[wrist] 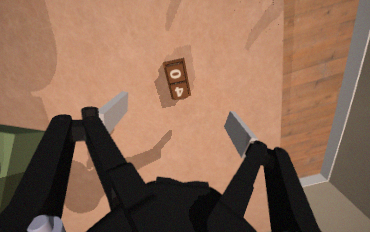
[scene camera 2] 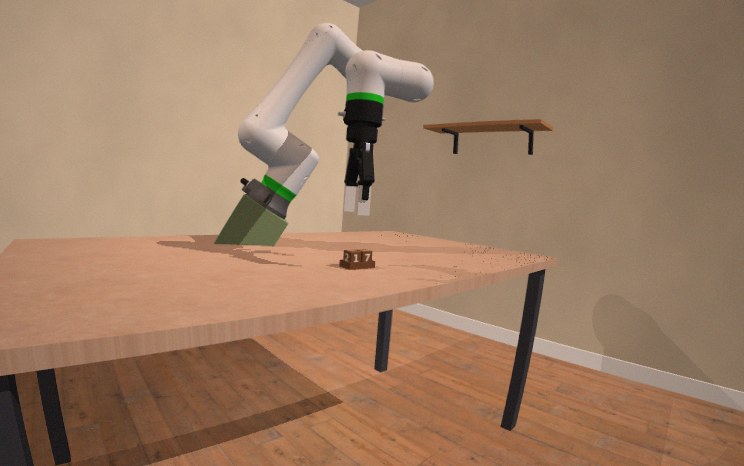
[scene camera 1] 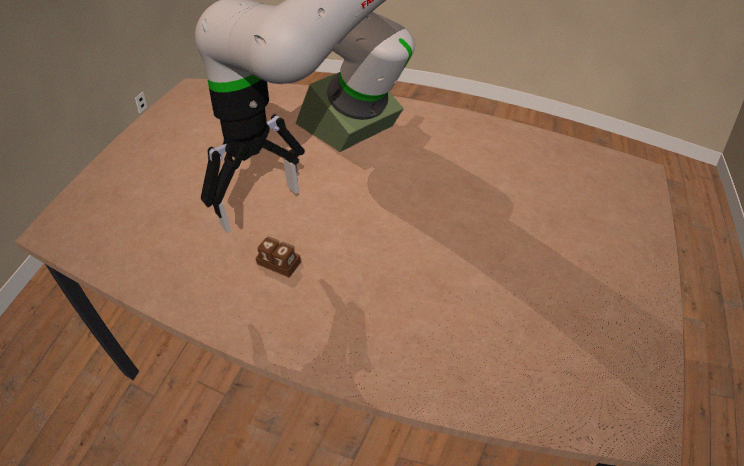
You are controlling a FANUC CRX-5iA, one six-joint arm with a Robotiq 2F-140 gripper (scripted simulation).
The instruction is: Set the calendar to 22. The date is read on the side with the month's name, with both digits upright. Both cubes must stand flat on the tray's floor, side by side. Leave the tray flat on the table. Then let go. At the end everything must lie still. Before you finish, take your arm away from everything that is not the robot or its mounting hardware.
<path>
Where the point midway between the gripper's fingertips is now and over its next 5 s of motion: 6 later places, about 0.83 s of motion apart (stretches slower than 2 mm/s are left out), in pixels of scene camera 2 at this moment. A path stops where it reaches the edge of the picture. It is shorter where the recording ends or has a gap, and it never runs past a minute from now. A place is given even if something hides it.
My gripper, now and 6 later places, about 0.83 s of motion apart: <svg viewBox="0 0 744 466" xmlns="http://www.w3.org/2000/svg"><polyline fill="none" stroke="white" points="355,213 354,225 354,227 353,240 352,248 352,259 352,245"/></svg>
</path>
